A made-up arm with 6 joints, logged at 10 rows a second.
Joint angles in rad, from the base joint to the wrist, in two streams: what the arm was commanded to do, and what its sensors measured. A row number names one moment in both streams.
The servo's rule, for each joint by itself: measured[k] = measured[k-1] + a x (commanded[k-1-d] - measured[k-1]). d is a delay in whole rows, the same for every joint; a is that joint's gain. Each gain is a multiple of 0.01, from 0.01 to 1. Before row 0 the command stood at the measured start. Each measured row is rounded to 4 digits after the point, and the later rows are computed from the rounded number. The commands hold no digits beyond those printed.
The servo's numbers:
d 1
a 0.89 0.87 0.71 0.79 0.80 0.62
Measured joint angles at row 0:
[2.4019, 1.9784, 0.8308, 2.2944, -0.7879, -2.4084]
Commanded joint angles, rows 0 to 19:
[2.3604, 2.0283, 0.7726, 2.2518, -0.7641, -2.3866]
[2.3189, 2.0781, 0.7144, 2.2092, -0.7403, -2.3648]
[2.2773, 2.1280, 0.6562, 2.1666, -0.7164, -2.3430]
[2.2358, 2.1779, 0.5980, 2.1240, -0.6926, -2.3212]
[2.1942, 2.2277, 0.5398, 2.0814, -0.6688, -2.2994]
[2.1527, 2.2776, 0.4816, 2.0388, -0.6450, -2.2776]
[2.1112, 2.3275, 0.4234, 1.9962, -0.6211, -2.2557]
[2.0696, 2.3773, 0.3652, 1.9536, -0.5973, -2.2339]
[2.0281, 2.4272, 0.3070, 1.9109, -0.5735, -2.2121]
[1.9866, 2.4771, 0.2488, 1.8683, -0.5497, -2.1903]
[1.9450, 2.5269, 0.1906, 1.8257, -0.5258, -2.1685]
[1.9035, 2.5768, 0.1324, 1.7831, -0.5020, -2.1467]
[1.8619, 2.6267, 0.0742, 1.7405, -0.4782, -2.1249]
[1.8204, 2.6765, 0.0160, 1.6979, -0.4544, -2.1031]
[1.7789, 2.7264, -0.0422, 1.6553, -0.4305, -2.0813]
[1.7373, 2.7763, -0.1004, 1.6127, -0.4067, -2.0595]
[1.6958, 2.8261, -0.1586, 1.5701, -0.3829, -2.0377]
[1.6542, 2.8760, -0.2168, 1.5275, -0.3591, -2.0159]
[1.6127, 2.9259, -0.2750, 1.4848, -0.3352, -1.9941]
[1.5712, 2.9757, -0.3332, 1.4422, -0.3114, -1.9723]
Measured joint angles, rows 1 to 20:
[2.4019, 1.9784, 0.8308, 2.2944, -0.7879, -2.4084]
[2.3650, 2.0218, 0.7895, 2.2607, -0.7689, -2.3949]
[2.3240, 2.0708, 0.7362, 2.2200, -0.7460, -2.3762]
[2.2824, 2.1206, 0.6794, 2.1778, -0.7223, -2.3556]
[2.2409, 2.1705, 0.6216, 2.1353, -0.6985, -2.3343]
[2.1993, 2.2203, 0.5635, 2.0927, -0.6747, -2.3127]
[2.1578, 2.2702, 0.5054, 2.0501, -0.6509, -2.2909]
[2.1163, 2.3201, 0.4472, 2.0075, -0.6271, -2.2691]
[2.0747, 2.3699, 0.3890, 1.9649, -0.6033, -2.2473]
[2.0332, 2.4198, 0.3308, 1.9222, -0.5795, -2.2255]
[1.9917, 2.4697, 0.2726, 1.8796, -0.5557, -2.2037]
[1.9501, 2.5195, 0.2144, 1.8370, -0.5318, -2.1819]
[1.9086, 2.5694, 0.1562, 1.7944, -0.5080, -2.1601]
[1.8670, 2.6193, 0.0980, 1.7518, -0.4842, -2.1383]
[1.8255, 2.6691, 0.0398, 1.7092, -0.4604, -2.1165]
[1.7840, 2.7190, -0.0184, 1.6666, -0.4365, -2.0947]
[1.7424, 2.7689, -0.0766, 1.6240, -0.4127, -2.0729]
[1.7009, 2.8187, -0.1348, 1.5814, -0.3889, -2.0511]
[1.6593, 2.8686, -0.1930, 1.5388, -0.3651, -2.0293]
[1.6178, 2.9185, -0.2512, 1.4961, -0.3412, -2.0075]

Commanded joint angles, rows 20 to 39:
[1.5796, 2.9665, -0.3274, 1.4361, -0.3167, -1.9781]
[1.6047, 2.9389, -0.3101, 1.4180, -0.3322, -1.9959]
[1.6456, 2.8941, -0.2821, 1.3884, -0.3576, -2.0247]
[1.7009, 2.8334, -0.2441, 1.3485, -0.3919, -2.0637]
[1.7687, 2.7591, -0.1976, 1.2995, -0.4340, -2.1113]
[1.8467, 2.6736, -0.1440, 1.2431, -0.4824, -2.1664]
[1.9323, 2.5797, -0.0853, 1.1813, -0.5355, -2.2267]
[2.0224, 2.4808, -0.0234, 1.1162, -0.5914, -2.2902]
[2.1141, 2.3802, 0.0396, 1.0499, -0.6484, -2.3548]
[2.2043, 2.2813, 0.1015, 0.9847, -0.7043, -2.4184]
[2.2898, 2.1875, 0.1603, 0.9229, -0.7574, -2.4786]
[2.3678, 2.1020, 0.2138, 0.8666, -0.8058, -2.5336]
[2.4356, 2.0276, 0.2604, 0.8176, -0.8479, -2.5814]
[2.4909, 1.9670, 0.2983, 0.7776, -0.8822, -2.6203]
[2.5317, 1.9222, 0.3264, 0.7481, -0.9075, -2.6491]
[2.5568, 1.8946, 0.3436, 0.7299, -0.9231, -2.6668]
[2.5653, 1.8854, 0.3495, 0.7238, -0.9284, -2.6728]
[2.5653, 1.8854, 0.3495, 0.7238, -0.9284, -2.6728]
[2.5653, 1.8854, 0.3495, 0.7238, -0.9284, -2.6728]
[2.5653, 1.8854, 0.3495, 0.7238, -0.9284, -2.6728]
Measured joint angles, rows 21 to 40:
[1.5763, 2.9683, -0.3094, 1.4535, -0.3174, -1.9857]
[1.5792, 2.9667, -0.3222, 1.4398, -0.3168, -1.9810]
[1.6019, 2.9425, -0.3136, 1.4226, -0.3291, -1.9902]
[1.6408, 2.9004, -0.2912, 1.3956, -0.3519, -2.0116]
[1.6943, 2.8421, -0.2578, 1.3584, -0.3839, -2.0439]
[1.7605, 2.7699, -0.2151, 1.3119, -0.4240, -2.0857]
[1.8372, 2.6861, -0.1646, 1.2575, -0.4707, -2.1357]
[1.9218, 2.5935, -0.1083, 1.1973, -0.5225, -2.1921]
[2.0113, 2.4955, -0.0480, 1.1332, -0.5776, -2.2529]
[2.1028, 2.3952, 0.0142, 1.0674, -0.6342, -2.3161]
[2.1931, 2.2961, 0.0762, 1.0021, -0.6903, -2.3795]
[2.2792, 2.2016, 0.1359, 0.9395, -0.7440, -2.4409]
[2.3581, 2.1149, 0.1912, 0.8819, -0.7934, -2.4984]
[2.4271, 2.0389, 0.2403, 0.8311, -0.8370, -2.5499]
[2.4839, 1.9763, 0.2815, 0.7888, -0.8732, -2.5935]
[2.5264, 1.9292, 0.3134, 0.7566, -0.9006, -2.6280]
[2.5535, 1.8991, 0.3348, 0.7355, -0.9186, -2.6521]
[2.5640, 1.8872, 0.3452, 0.7263, -0.9264, -2.6649]
[2.5652, 1.8856, 0.3483, 0.7243, -0.9280, -2.6698]
[2.5653, 1.8854, 0.3492, 0.7239, -0.9283, -2.6717]

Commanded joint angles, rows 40 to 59:
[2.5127, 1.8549, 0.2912, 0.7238, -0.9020, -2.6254]
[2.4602, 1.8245, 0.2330, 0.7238, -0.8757, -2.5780]
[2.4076, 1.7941, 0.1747, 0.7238, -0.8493, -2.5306]
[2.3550, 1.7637, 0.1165, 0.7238, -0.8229, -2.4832]
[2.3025, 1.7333, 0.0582, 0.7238, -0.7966, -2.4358]
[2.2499, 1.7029, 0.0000, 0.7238, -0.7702, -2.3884]
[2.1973, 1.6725, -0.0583, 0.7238, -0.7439, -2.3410]
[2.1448, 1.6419, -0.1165, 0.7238, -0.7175, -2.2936]
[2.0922, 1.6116, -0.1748, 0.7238, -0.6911, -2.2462]
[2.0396, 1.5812, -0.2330, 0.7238, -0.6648, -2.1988]
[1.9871, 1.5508, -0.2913, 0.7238, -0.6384, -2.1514]
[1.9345, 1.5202, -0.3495, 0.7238, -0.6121, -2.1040]
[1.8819, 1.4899, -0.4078, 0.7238, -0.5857, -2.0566]
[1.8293, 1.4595, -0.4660, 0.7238, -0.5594, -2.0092]
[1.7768, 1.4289, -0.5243, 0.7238, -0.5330, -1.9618]
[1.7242, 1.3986, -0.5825, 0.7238, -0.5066, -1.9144]
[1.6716, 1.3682, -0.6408, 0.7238, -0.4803, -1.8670]
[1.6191, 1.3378, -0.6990, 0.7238, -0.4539, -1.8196]
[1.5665, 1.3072, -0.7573, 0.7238, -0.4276, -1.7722]
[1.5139, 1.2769, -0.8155, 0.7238, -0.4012, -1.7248]
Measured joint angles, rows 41 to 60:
[2.5653, 1.8854, 0.3494, 0.7238, -0.9284, -2.6724]
[2.5185, 1.8589, 0.3081, 0.7238, -0.9073, -2.6433]
[2.4666, 1.8290, 0.2548, 0.7238, -0.8820, -2.6028]
[2.4141, 1.7986, 0.1979, 0.7238, -0.8558, -2.5580]
[2.3615, 1.7682, 0.1401, 0.7238, -0.8295, -2.5116]
[2.3090, 1.7378, 0.0820, 0.7238, -0.8032, -2.4646]
[2.2564, 1.7074, 0.0238, 0.7238, -0.7768, -2.4174]
[2.2038, 1.6770, -0.0345, 0.7238, -0.7505, -2.3700]
[2.1513, 1.6465, -0.0927, 0.7238, -0.7241, -2.3226]
[2.0987, 1.6161, -0.1510, 0.7238, -0.6977, -2.2752]
[2.0461, 1.5857, -0.2092, 0.7238, -0.6714, -2.2278]
[1.9936, 1.5553, -0.2675, 0.7238, -0.6450, -2.1804]
[1.9410, 1.5248, -0.3257, 0.7238, -0.6187, -2.1330]
[1.8884, 1.4944, -0.3840, 0.7238, -0.5923, -2.0856]
[1.8358, 1.4640, -0.4422, 0.7238, -0.5660, -2.0382]
[1.7833, 1.4335, -0.5005, 0.7238, -0.5396, -1.9908]
[1.7307, 1.4031, -0.5587, 0.7238, -0.5132, -1.9434]
[1.6781, 1.3727, -0.6170, 0.7238, -0.4869, -1.8960]
[1.6256, 1.3423, -0.6752, 0.7238, -0.4605, -1.8486]
[1.5730, 1.3118, -0.7335, 0.7238, -0.4342, -1.8012]

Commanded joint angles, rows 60 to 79:
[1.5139, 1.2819, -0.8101, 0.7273, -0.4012, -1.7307]
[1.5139, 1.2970, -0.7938, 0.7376, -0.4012, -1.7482]
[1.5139, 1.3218, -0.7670, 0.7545, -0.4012, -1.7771]
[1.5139, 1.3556, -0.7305, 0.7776, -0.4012, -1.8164]
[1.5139, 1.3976, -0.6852, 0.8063, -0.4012, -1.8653]
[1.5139, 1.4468, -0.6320, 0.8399, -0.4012, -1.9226]
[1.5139, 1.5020, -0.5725, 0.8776, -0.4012, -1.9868]
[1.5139, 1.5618, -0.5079, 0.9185, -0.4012, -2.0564]
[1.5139, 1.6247, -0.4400, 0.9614, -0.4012, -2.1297]
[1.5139, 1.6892, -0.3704, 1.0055, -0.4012, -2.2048]
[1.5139, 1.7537, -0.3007, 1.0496, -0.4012, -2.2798]
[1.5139, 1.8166, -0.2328, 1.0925, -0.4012, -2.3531]
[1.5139, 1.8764, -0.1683, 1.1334, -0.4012, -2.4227]
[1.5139, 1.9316, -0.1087, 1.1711, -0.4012, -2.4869]
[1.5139, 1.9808, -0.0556, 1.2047, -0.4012, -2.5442]
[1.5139, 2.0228, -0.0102, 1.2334, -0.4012, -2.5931]
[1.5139, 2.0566, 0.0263, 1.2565, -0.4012, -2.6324]
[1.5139, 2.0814, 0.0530, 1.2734, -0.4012, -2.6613]
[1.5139, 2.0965, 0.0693, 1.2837, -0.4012, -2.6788]
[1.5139, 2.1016, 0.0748, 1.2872, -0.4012, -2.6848]
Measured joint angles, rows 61 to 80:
[1.5204, 1.2814, -0.7917, 0.7238, -0.4078, -1.7538]
[1.5146, 1.2818, -0.8048, 0.7266, -0.4025, -1.7395]
[1.5140, 1.2950, -0.7970, 0.7353, -0.4015, -1.7449]
[1.5139, 1.3183, -0.7757, 0.7505, -0.4013, -1.7649]
[1.5139, 1.3508, -0.7436, 0.7719, -0.4012, -1.7968]
[1.5139, 1.3915, -0.7021, 0.7991, -0.4012, -1.8393]
[1.5139, 1.4396, -0.6523, 0.8313, -0.4012, -1.8909]
[1.5139, 1.4939, -0.5956, 0.8679, -0.4012, -1.9504]
[1.5139, 1.5530, -0.5333, 0.9079, -0.4012, -2.0161]
[1.5139, 1.6154, -0.4671, 0.9502, -0.4012, -2.0865]
[1.5139, 1.6796, -0.3984, 0.9939, -0.4012, -2.1598]
[1.5139, 1.7441, -0.3290, 1.0379, -0.4012, -2.2342]
[1.5139, 1.8072, -0.2607, 1.0810, -0.4012, -2.3079]
[1.5139, 1.8674, -0.1951, 1.1224, -0.4012, -2.3791]
[1.5139, 1.9233, -0.1338, 1.1609, -0.4012, -2.4459]
[1.5139, 1.9733, -0.0783, 1.1955, -0.4012, -2.5068]
[1.5139, 2.0164, -0.0299, 1.2254, -0.4012, -2.5603]
[1.5139, 2.0514, 0.0100, 1.2500, -0.4012, -2.6050]
[1.5139, 2.0775, 0.0405, 1.2685, -0.4012, -2.6399]
[1.5139, 2.0940, 0.0609, 1.2805, -0.4012, -2.6640]

